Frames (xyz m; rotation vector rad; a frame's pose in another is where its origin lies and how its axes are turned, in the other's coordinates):
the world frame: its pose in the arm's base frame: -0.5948 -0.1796 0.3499 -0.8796 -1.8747 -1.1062
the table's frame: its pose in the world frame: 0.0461 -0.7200 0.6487 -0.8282 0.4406 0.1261
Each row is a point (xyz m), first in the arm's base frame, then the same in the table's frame.
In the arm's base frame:
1: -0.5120 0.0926 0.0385
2: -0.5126 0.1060 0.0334
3: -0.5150 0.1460 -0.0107
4: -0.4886 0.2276 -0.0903
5: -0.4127 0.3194 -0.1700
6: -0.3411 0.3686 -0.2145
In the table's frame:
1: -0.1879 0.8316 0.2798
2: -0.1957 0.8244 0.2894
3: -0.2447 0.7957 0.3074
4: -0.3464 0.7671 0.3577
5: -0.4683 0.7780 0.4323
6: -0.5462 0.8106 0.4811

